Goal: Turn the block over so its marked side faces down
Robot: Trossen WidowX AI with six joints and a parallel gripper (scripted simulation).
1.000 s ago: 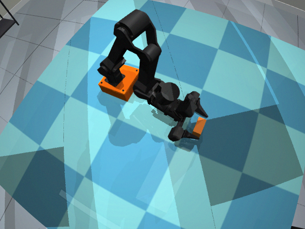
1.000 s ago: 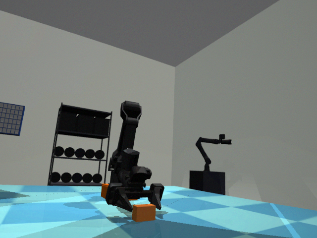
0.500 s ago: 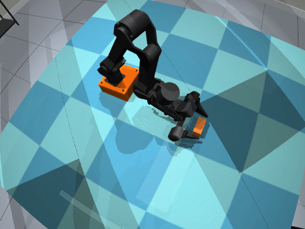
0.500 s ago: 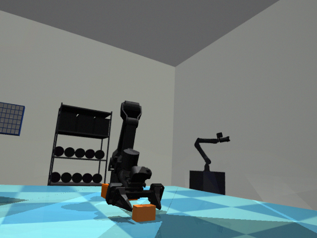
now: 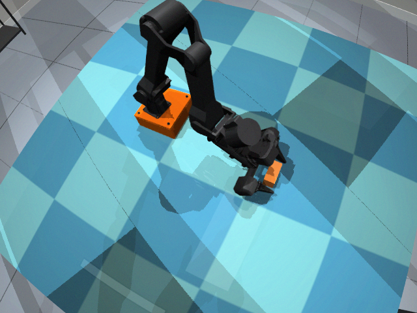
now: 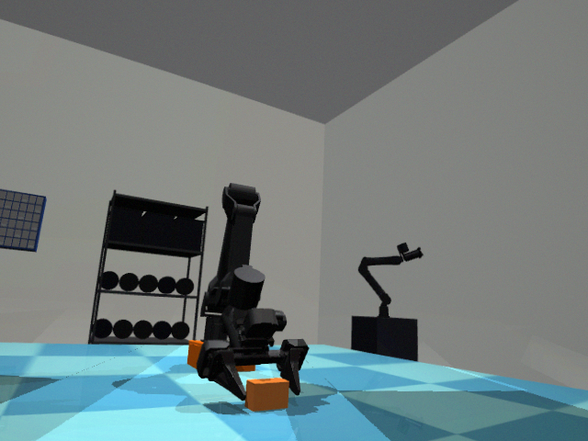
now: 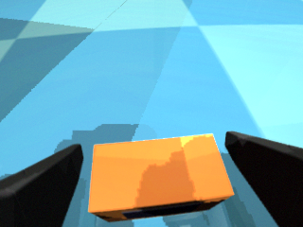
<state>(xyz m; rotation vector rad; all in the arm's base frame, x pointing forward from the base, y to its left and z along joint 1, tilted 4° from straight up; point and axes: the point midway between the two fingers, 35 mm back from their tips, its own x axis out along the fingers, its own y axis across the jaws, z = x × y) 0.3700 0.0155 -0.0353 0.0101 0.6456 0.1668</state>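
Right now the orange block is 3 cm behind my gripper tip.
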